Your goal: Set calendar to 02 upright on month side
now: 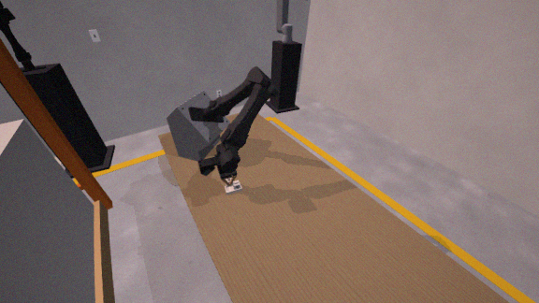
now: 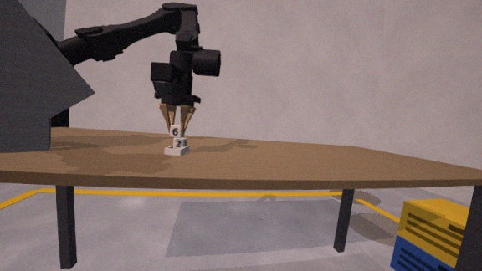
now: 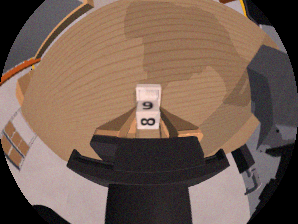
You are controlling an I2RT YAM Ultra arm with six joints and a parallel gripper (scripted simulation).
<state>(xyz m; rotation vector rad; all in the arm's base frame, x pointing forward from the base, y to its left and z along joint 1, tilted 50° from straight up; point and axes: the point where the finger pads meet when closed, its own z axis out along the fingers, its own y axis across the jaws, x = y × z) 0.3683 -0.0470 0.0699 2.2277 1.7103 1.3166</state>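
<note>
The small white tray lies 2 cm to the left of my hand and 5 cm below it.
</note>
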